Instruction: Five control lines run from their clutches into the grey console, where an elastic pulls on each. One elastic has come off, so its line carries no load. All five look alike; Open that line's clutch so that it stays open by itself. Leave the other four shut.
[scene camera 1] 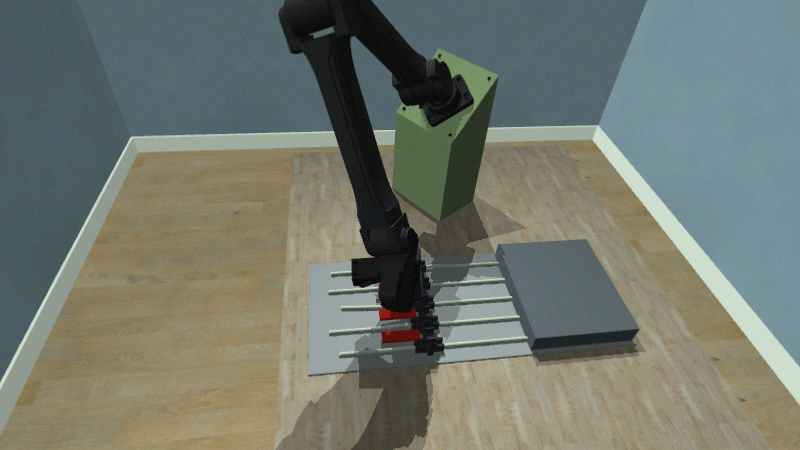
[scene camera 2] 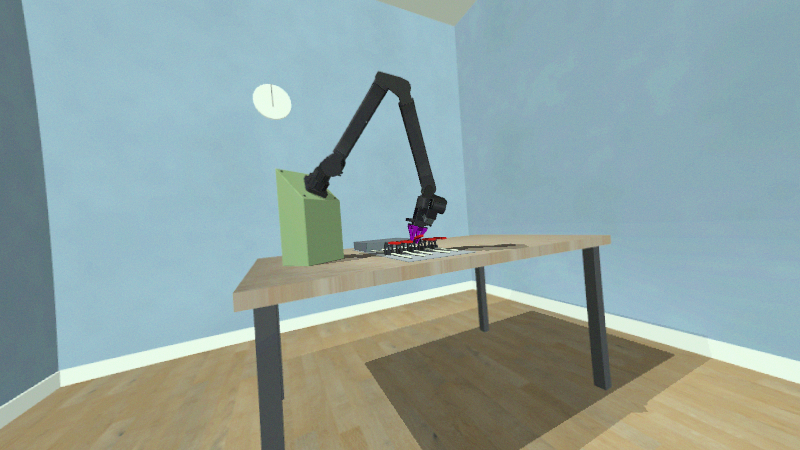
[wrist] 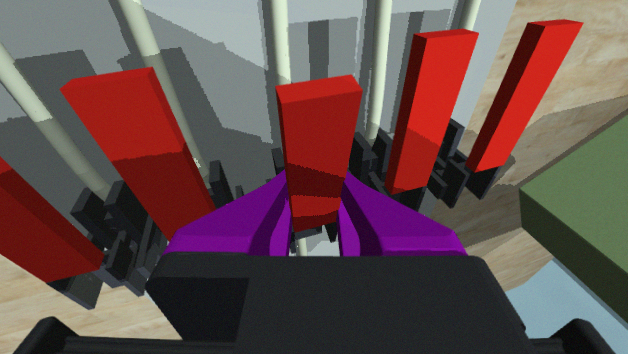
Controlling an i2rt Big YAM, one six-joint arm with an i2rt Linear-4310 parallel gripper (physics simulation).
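Seen in the pictures: gripper, between the fingertips: (scene camera 2: 413, 243) (wrist: 314, 176); arm's base, origin of its link: (scene camera 1: 447, 102) (scene camera 2: 314, 187).
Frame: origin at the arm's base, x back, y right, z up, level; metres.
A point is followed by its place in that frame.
The grey console (scene camera 1: 565, 291) {x -0.443, y -0.132, z -0.261 m} (scene camera 2: 369, 245) {x -0.276, y -0.053, z -0.273 m} lies at the right in scene view 1. Five pale control lines (scene camera 1: 472, 282) {x -0.326, y 0.041, z -0.299 m} (wrist: 279, 40) {x -0.327, y 0.276, z -0.297 m} run into it through black clutches with red levers. My gripper (scene camera 2: 415, 238) {x -0.335, y 0.218, z -0.264 m} (wrist: 314, 176) {x -0.335, y 0.218, z -0.264 m} is shut on the middle red lever (wrist: 321, 130) {x -0.330, y 0.266, z -0.231 m}, one purple finger along each side. This lever looks tilted up somewhat more than its neighbours, the left lever (wrist: 122, 120) {x -0.383, y 0.284, z -0.249 m} and the right lever (wrist: 431, 90) {x -0.280, y 0.253, z -0.249 m}. The arm hides the middle lever in scene view 1. The elastics do not show, and I cannot tell from the frames which line is unloaded.
Neighbouring levers stand close on both sides of my fingers. A far-right lever (wrist: 530, 90) {x -0.225, y 0.232, z -0.249 m} and a far-left lever (wrist: 35, 225) {x -0.435, y 0.262, z -0.249 m} show in the wrist view. The clutches stand on a grey plate (scene camera 1: 321, 361). The green arm base (scene camera 1: 420, 162) {x -0.011, y 0.061, z -0.161 m} (scene camera 2: 323, 232) {x 0.004, y 0.068, z -0.188 m} stands behind, on the wooden table (scene camera 2: 290, 282) {x 0.215, y 0.354, z -0.308 m}.
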